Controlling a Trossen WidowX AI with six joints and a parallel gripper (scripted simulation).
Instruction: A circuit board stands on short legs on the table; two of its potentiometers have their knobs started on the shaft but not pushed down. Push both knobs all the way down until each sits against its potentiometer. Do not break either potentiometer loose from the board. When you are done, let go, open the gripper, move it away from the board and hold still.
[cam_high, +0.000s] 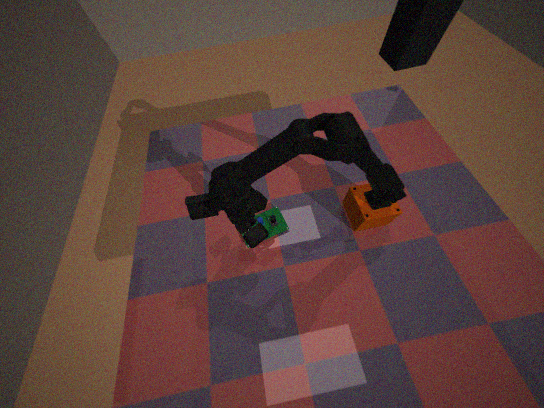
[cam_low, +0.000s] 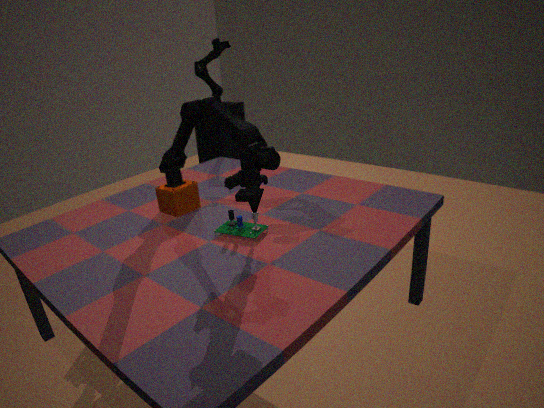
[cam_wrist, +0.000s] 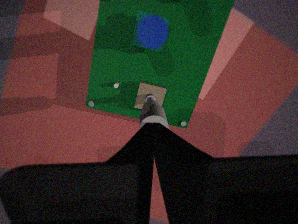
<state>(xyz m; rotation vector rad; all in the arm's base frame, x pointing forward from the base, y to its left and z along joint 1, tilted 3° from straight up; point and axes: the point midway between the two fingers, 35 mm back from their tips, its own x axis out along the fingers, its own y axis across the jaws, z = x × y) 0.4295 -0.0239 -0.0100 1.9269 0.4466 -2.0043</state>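
The white knob is 10 mm below my gripper tip. The rest, counted from my gripper tip: blue knob (50 mm behind, 40 mm below, 20 mm to the right).
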